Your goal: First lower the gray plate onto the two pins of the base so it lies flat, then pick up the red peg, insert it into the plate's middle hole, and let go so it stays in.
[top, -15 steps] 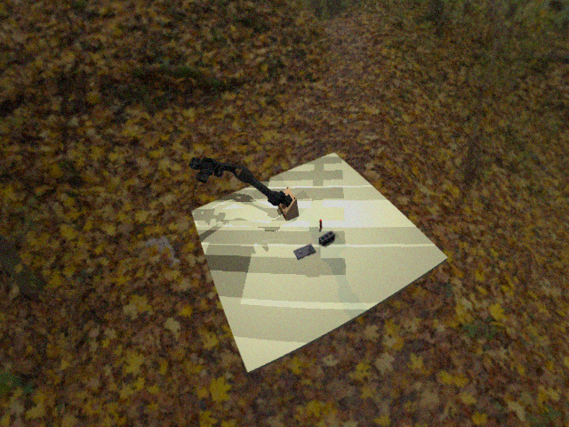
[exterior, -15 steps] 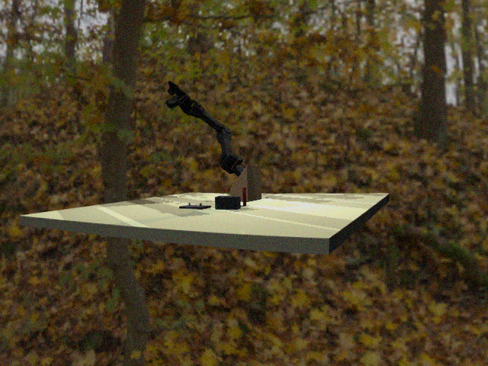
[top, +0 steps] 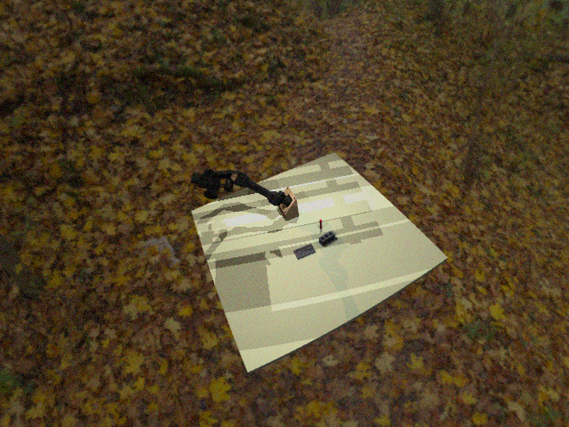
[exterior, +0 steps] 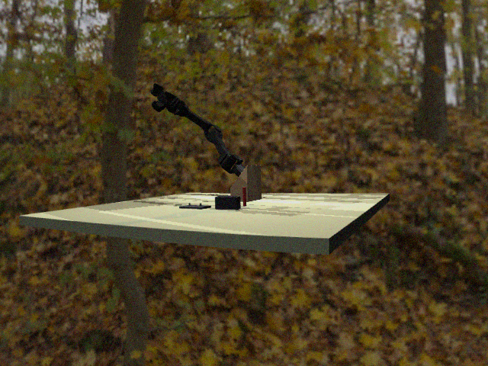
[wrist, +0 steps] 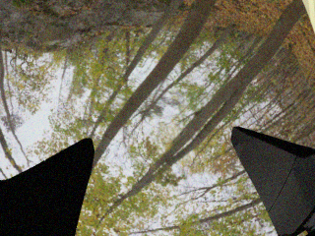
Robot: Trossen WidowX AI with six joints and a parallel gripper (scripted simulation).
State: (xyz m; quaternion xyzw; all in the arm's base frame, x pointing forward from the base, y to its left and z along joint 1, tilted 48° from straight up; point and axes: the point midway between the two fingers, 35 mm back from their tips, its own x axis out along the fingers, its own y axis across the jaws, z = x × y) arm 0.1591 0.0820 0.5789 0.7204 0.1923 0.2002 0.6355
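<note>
Right now the gray plate is 54 cm below my gripper tip, 48 cm to the left of it and 13 cm ahead of it. Also, from my gripper tip: dark base: 57 cm below, 32 cm to the left, 14 cm ahead; then red peg: 54 cm below, 49 cm to the left, 2 cm ahead.
</note>
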